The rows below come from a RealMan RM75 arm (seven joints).
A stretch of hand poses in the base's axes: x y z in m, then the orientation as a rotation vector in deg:
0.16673 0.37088 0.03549 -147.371 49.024 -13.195
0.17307 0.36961 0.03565 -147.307 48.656 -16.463
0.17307 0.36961 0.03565 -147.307 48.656 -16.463
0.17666 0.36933 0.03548 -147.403 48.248 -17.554
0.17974 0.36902 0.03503 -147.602 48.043 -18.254
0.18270 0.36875 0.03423 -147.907 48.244 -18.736
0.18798 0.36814 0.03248 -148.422 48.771 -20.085
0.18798 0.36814 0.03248 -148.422 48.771 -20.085
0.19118 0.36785 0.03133 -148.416 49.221 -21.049
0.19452 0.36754 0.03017 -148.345 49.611 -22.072
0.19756 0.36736 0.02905 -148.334 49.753 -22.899
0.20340 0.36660 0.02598 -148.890 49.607 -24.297
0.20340 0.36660 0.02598 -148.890 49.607 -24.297
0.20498 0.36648 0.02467 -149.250 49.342 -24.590
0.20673 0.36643 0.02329 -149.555 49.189 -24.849
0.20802 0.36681 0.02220 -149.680 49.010 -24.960
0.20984 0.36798 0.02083 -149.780 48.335 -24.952
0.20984 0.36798 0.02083 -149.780 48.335 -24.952
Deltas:
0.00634 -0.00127 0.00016 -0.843 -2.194 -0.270
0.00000 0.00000 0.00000 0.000 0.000 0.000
0.00359 -0.00028 -0.00017 -0.350 -0.756 0.121
0.00308 -0.00031 -0.00045 -0.362 -0.425 0.055
0.00296 -0.00027 -0.00080 -0.460 -0.158 -0.179
0.00528 -0.00061 -0.00175 -0.979 -0.556 -0.515
0.00000 0.00000 0.00000 0.000 0.000 0.000
0.00320 -0.00029 -0.00115 -0.379 -0.504 -0.460
0.00334 -0.00031 -0.00116 -0.335 -0.573 -0.435
0.00304 -0.00018 -0.00112 -0.289 -0.483 -0.226
0.00584 -0.00076 -0.00307 -0.951 -0.691 -0.057
0.00000 0.00000 0.00000 0.000 0.000 0.000
0.00158 -0.00012 -0.00131 -0.384 -0.106 0.173
0.00175 -0.00005 -0.00138 -0.340 -0.080 0.095
0.00129 0.00038 -0.00109 -0.124 -0.060 0.119
0.00182 0.00117 -0.00137 0.009 -0.099 0.479
0.00000 0.00000 0.00000 0.000 0.000 0.000

